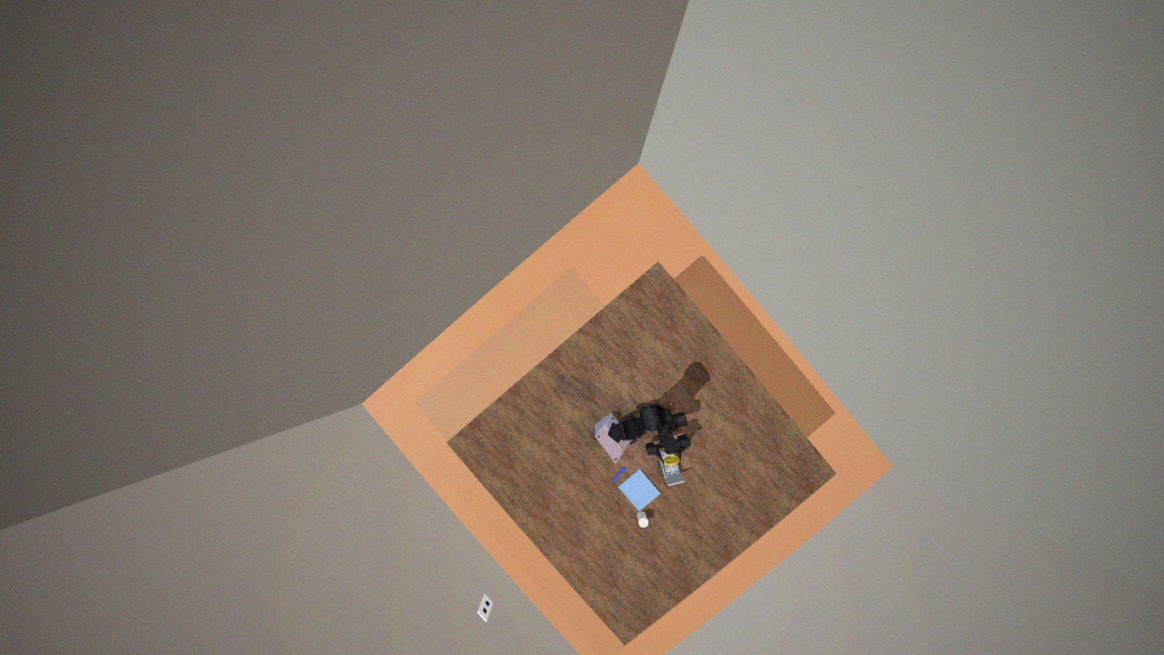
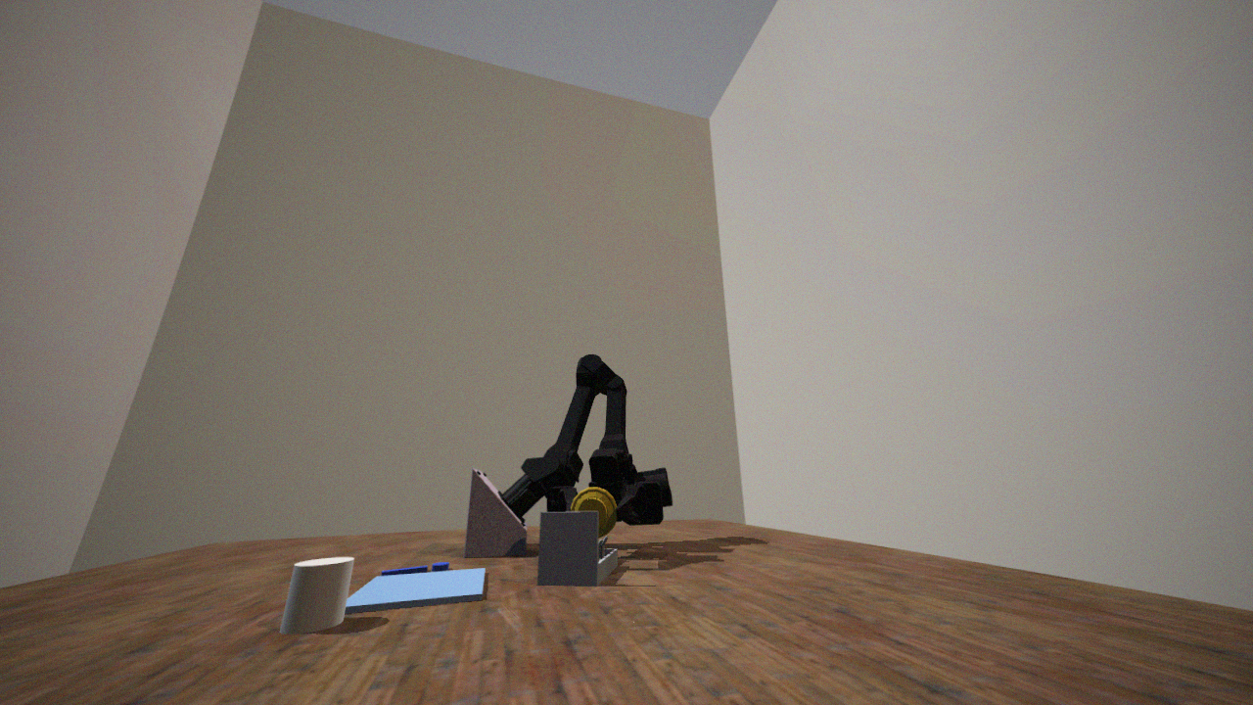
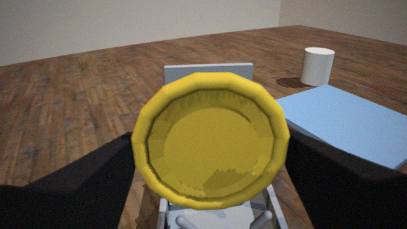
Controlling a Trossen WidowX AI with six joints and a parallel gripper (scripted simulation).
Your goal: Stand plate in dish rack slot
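The dish rack is 50 mm below my gripper tip, 20 mm to the right of it and 20 mm ahead of it. Also, from my gripper tip: yellow plate 10 mm behind; then blue bar 210 mm to the right, 110 mm behind, 70 mm below; then light blue mat 210 mm to the right, 70 mm below, 20 mm ahead.
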